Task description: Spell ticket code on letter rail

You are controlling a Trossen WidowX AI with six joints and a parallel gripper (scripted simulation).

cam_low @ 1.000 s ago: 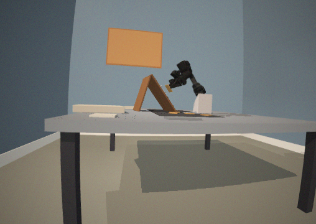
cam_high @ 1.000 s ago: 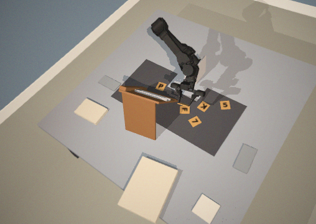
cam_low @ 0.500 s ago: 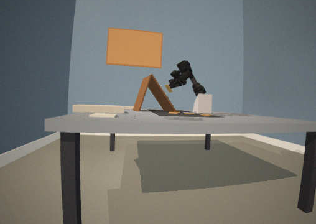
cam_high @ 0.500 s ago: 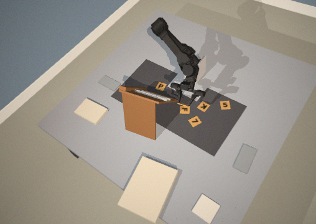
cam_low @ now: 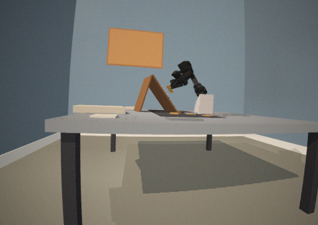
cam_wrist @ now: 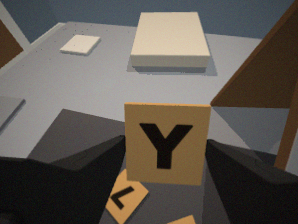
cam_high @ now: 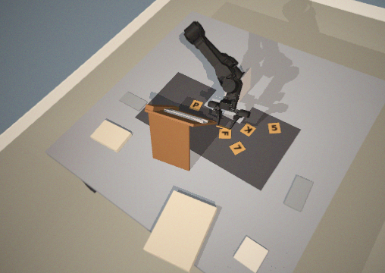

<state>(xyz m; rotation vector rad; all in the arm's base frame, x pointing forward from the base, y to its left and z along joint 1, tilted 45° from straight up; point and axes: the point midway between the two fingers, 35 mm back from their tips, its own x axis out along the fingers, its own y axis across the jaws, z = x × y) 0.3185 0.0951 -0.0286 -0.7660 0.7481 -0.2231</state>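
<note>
Right now my gripper tip is right at the y tile. The rest, counted from my gripper tip: white ticket (5 cm behind, 17 cm to the right, 9 cm below); f tile (7 cm behind, 4 cm to the right, 17 cm below); k tile (14 cm behind, 6 cm to the left, 17 cm below).
</note>
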